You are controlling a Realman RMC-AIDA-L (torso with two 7-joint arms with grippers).
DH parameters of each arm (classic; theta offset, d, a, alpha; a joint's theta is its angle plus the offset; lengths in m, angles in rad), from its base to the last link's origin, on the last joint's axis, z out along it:
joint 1: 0 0.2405 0 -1.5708
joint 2: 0 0 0 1.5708
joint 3: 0 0.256 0 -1.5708
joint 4: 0 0 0 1.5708
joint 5: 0 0.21 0 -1.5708
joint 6: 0 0 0 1.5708
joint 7: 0 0.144 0 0
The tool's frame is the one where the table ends.
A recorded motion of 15 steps. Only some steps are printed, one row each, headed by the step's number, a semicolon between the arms.
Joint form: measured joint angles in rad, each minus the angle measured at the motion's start. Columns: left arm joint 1, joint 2, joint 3, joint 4, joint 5, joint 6, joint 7; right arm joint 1, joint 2, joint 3, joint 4, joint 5, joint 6, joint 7.
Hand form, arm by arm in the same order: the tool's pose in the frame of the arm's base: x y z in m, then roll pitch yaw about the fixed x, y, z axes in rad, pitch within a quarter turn. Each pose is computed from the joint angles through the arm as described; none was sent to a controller.
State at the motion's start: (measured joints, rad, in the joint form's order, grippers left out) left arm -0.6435 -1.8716 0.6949 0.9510 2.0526 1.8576 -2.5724; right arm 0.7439 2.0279 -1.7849 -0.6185 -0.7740 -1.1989 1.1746
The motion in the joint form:
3: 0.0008 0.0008 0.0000 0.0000 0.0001 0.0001 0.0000; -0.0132 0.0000 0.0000 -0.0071 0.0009 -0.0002 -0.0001
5: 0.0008 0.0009 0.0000 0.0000 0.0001 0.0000 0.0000; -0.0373 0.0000 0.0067 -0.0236 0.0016 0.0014 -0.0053
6: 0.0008 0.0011 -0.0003 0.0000 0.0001 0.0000 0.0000; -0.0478 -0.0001 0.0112 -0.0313 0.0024 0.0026 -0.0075
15: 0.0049 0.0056 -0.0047 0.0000 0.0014 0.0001 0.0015; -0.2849 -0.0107 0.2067 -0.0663 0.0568 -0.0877 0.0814
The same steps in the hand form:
3: -0.2156 0.3593 0.1193 2.9634 -0.3117 1.2193; 0.0917 0.3591 -0.0678 -3.0717 0.8320 -0.1139
5: -0.2156 0.3593 0.1194 2.9636 -0.3118 1.2193; 0.0958 0.3577 -0.0653 -3.0550 0.8436 -0.1121
6: -0.2156 0.3594 0.1195 2.9637 -0.3121 1.2194; 0.0974 0.3574 -0.0638 -3.0454 0.8500 -0.1104
15: -0.2179 0.3589 0.1219 2.9684 -0.3169 1.2225; 0.1691 0.3495 -0.0088 -3.0143 1.0769 -0.3767

